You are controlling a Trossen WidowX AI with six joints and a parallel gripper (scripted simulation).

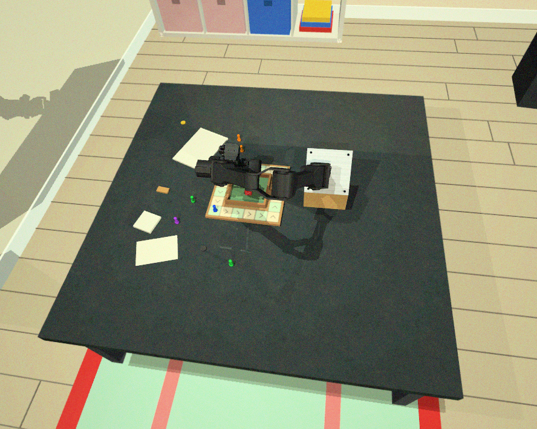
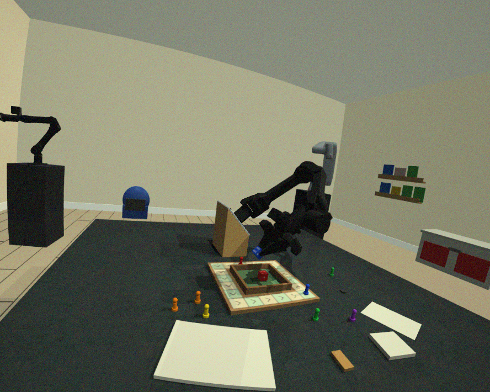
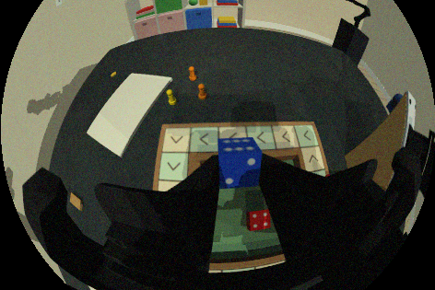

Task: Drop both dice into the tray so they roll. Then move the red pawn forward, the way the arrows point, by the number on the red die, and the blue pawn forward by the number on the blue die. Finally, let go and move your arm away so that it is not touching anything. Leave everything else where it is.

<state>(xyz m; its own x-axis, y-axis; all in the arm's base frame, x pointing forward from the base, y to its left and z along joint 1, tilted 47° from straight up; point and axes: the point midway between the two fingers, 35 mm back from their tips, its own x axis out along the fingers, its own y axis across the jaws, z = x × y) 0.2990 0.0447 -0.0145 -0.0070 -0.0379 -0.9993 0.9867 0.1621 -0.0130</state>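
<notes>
Right now my gripper tip is 150 mm past the red pawn and 90 mm above it. From my gripper tip the other things lie so: blue pawn (160 mm to the left, 90 mm below, 60 mm ahead); purple pawn (230 mm to the left, 190 mm ahead, 110 mm below).
</notes>
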